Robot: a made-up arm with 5 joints.
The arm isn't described. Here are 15 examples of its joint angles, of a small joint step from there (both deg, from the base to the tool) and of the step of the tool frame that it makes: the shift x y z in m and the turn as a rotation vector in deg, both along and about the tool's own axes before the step.
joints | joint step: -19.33 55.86 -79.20 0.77 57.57 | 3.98 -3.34 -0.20 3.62 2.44
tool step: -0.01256 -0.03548 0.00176 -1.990 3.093 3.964
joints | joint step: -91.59 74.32 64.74 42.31 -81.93 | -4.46 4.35 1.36 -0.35 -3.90
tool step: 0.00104 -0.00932 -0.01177 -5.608 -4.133 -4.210
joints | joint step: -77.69 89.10 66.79 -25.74 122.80 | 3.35 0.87 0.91 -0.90 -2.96
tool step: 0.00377 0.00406 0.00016 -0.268 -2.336 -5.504
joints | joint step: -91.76 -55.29 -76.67 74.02 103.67 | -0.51 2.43 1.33 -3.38 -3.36
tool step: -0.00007 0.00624 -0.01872 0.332 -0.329 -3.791
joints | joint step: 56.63 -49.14 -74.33 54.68 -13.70 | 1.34 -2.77 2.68 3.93 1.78
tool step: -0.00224 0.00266 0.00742 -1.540 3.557 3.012
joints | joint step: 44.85 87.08 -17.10 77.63 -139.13 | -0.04 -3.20 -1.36 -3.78 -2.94
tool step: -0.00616 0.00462 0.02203 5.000 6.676 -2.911
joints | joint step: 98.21 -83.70 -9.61 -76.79 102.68 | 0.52 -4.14 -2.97 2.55 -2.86
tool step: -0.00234 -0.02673 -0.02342 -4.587 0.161 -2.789
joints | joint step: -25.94 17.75 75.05 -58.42 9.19 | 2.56 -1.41 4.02 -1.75 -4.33
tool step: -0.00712 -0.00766 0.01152 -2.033 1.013 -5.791
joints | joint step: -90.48 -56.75 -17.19 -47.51 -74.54 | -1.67 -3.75 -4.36 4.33 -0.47
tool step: 0.01129 0.03493 -0.01470 3.493 -1.710 -1.865
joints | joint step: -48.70 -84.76 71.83 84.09 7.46 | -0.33 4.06 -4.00 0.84 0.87
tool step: 0.00640 0.00001 0.00910 0.184 0.887 1.183
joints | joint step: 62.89 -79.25 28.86 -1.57 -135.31 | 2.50 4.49 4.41 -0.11 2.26
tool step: 0.03227 -0.02361 -0.01012 -4.764 -7.578 4.102
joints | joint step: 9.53 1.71 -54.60 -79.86 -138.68 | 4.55 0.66 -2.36 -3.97 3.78
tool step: -0.00096 0.01351 -0.00351 1.200 6.426 6.962
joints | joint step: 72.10 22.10 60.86 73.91 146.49 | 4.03 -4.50 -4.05 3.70 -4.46
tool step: -0.00521 0.00573 0.02029 -5.868 1.528 -6.195
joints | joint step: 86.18 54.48 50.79 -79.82 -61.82 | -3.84 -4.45 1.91 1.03 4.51
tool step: -0.00913 0.01835 0.00258 2.957 2.391 6.113
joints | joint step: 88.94 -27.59 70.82 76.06 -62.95 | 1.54 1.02 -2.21 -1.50 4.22
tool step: 0.00556 0.00530 0.00596 2.731 -0.548 2.859
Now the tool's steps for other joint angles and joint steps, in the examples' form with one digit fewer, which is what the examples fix.
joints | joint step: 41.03 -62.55 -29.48 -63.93 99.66 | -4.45 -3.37 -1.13 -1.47 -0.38
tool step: -0.0190 -0.0240 -0.0144 -5.44 4.82 -1.98
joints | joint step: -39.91 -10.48 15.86 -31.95 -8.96 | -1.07 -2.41 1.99 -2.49 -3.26
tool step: 0.0078 0.0075 0.0058 1.59 -2.61 -3.76
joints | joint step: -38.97 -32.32 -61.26 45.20 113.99 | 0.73 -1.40 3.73 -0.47 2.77
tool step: 0.0018 0.0058 -0.0018 1.91 -0.26 3.31
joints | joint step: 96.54 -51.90 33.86 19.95 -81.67 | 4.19 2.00 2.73 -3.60 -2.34
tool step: 0.0140 -0.0140 -0.0094 -1.45 -4.09 -2.52
